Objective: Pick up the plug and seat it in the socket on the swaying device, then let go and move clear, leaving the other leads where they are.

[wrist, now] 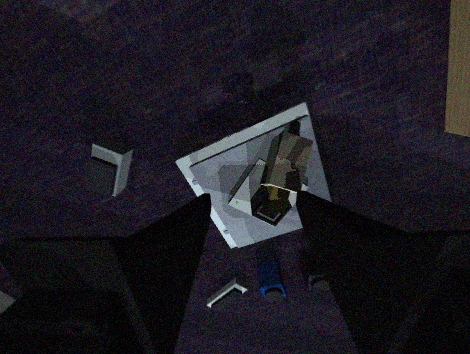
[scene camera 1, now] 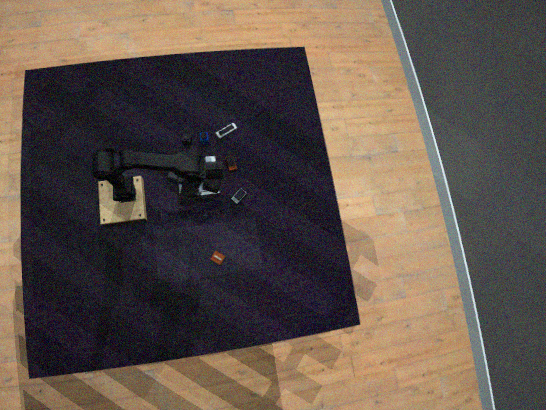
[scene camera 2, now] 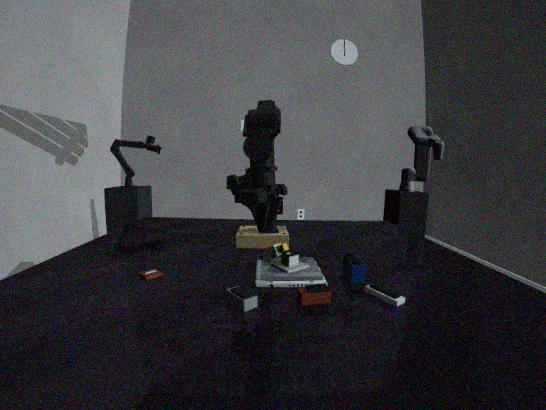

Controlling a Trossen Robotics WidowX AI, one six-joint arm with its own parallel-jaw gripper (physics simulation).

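The plug, a beige block (wrist: 294, 150) with a yellow end (wrist: 273, 194) (scene camera 2: 285, 247), lies tilted over the device, its yellow end by the black socket (wrist: 272, 209). I cannot tell whether that end is in the socket. The socket stands on a small white plate (wrist: 242, 197) (scene camera 2: 301, 267) on a grey-white slab (wrist: 240, 136) (scene camera 2: 265, 283) (scene camera 1: 209, 192). My gripper (wrist: 253, 198) is partly open; its dark fingertips stand left and right of the socket area in the wrist view, with no thing held between them. In the scene views the arm and dim light hide the fingertips.
Around the slab lie a grey block (scene camera 1: 239, 195) (scene camera 2: 250, 303) (wrist: 123, 172), an orange block (scene camera 1: 231, 165) (scene camera 2: 315, 298), a white bar (scene camera 1: 226, 130) (scene camera 2: 395, 299), a blue block (scene camera 1: 204, 137) (scene camera 2: 357, 273) (wrist: 270, 272) and a black piece (wrist: 319, 282). An orange tag (scene camera 1: 218, 257) (scene camera 2: 151, 274) lies apart.
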